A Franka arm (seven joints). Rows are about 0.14 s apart.
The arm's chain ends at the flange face. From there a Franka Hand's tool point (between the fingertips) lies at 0.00 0.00 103.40 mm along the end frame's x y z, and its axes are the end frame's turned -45 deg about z.
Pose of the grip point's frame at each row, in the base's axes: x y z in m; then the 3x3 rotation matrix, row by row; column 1 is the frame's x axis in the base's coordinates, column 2 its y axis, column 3 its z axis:
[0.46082, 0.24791, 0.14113], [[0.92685, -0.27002, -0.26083], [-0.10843, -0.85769, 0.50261], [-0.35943, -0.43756, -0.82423]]
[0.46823, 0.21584, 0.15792], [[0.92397, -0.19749, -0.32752], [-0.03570, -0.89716, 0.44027], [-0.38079, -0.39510, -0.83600]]
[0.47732, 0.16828, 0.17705], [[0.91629, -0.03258, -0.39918], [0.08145, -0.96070, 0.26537], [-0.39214, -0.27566, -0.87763]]
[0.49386, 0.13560, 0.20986], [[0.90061, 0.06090, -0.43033], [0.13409, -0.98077, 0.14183], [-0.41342, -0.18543, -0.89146]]
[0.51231, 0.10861, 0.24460], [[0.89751, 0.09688, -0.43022], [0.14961, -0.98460, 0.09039], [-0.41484, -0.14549, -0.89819]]
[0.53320, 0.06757, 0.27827], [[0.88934, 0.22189, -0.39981], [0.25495, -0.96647, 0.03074], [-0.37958, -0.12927, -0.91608]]
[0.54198, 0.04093, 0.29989], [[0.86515, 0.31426, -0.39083], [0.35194, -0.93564, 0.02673], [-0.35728, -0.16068, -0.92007]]
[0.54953, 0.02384, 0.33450], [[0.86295, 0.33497, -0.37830], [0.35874, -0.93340, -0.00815], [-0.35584, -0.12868, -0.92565]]
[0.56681, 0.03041, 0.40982], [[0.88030, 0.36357, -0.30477], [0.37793, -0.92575, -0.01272], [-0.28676, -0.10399, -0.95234]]
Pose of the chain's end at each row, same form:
[0.48779, 0.19594, 0.22636], [[0.46445, -0.84631, -0.26083], [-0.68315, -0.52981, 0.50261], [-0.56356, -0.05525, -0.82423]]
[0.50210, 0.17032, 0.24436], [[0.51370, -0.79299, -0.32752], [-0.65963, -0.60914, 0.44027], [-0.54864, -0.01012, -0.83600]]
[0.51860, 0.14084, 0.26780], [[0.62488, -0.67095, -0.39918], [-0.62172, -0.73691, 0.26537], [-0.47221, 0.08236, -0.87763]]
[0.53836, 0.12093, 0.30204], [[0.67989, -0.59376, -0.43033], [-0.59869, -0.78833, 0.14183], [-0.42345, 0.16121, -0.89146]]
[0.55679, 0.09926, 0.33747], [[0.70314, -0.56613, -0.43022], [-0.59043, -0.80201, 0.09039], [-0.39621, 0.19046, -0.89819]]
[0.57454, 0.06439, 0.37299], [[0.78576, -0.47196, -0.39981], [-0.50312, -0.86367, 0.03074], [-0.35981, 0.17700, -0.91608]]
[0.58239, 0.03817, 0.39503], [[0.83397, -0.38954, -0.39083], [-0.41274, -0.91046, 0.02673], [-0.36625, 0.13902, -0.92007]]
[0.58865, 0.02468, 0.43021], [[0.84706, -0.37334, -0.37830], [-0.40635, -0.91368, -0.00815], [-0.34261, 0.16063, -0.92565]]
[0.59832, 0.03173, 0.50829], [[0.87955, -0.36538, -0.30477], [-0.38737, -0.92184, -0.01272], [-0.27630, 0.12924, -0.95234]]

